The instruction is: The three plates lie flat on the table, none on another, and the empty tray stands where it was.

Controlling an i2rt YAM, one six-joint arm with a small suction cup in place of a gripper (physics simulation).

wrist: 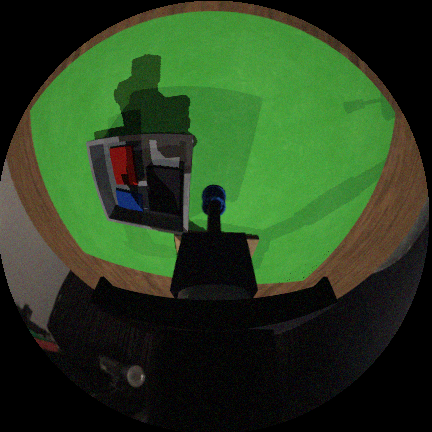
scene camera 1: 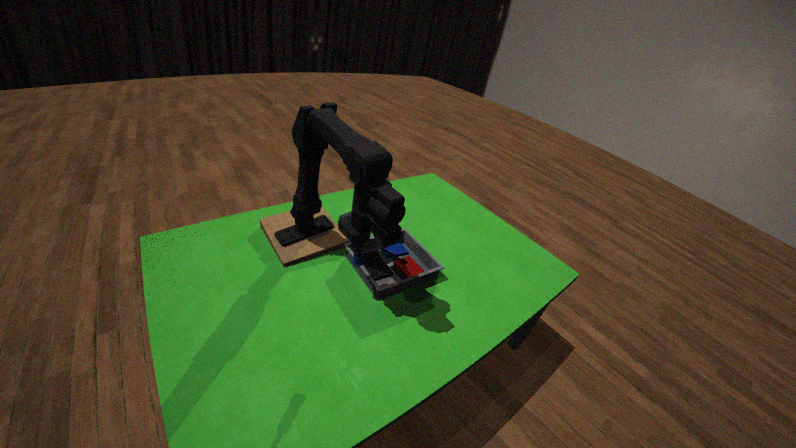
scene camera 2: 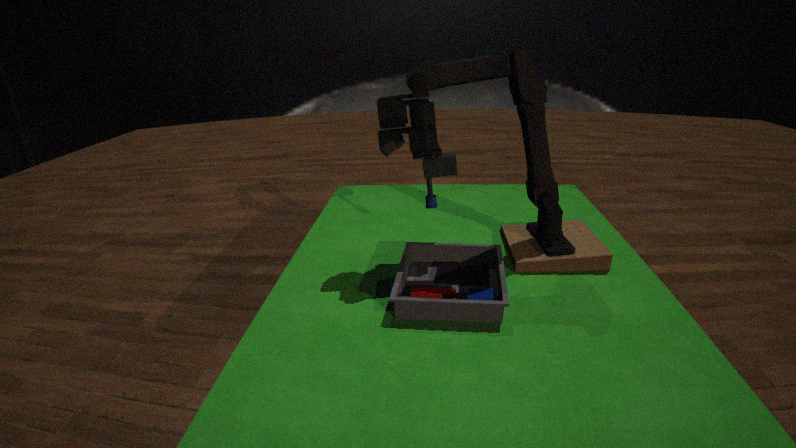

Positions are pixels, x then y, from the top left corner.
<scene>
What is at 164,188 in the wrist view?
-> A black plate.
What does the black plate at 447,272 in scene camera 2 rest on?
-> A grey tray.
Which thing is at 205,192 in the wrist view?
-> The suction cup.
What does the red plate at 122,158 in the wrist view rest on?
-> A grey tray.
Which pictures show the grey tray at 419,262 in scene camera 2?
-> The wrist view, scene camera 1 and scene camera 2: all of them.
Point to the suction cup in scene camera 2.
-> At 431,203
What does the suction cup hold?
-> Nothing.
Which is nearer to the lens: the red plate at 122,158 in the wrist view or the grey tray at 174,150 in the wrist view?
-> The grey tray.
</scene>
